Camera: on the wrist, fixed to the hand. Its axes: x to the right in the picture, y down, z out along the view.
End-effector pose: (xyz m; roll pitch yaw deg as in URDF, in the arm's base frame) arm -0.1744 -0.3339 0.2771 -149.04 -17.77 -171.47
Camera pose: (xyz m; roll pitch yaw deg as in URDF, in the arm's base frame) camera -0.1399 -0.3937 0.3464 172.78 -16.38 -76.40
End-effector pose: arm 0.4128 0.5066 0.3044 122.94 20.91 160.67
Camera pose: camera 0.4110 0.4268 0.2479 -119.71 62.20 -63.88
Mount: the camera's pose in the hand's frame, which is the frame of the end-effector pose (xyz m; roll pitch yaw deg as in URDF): -0.0029 -0.0930 -0.0302 11.16 -13.84 -89.69
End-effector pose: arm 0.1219 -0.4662 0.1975 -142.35 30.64 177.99
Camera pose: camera 0.0813 -0.5200 0.2684 -135.75 -20.16 -104.95
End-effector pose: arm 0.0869 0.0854 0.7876 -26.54 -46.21 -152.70
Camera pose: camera 0.0537 0.1771 0.7956 65.01 -26.88 85.95
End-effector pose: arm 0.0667 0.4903 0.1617 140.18 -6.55 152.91
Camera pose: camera 0.0242 0.4101 0.1252 179.87 53.10 -126.40
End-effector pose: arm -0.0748 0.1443 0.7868 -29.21 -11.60 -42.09
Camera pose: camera -0.1440 0.0776 0.8049 26.66 -42.05 -142.34
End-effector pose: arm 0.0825 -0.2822 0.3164 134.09 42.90 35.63
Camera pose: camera 0.0051 -0.2314 0.2848 -107.35 39.52 174.86
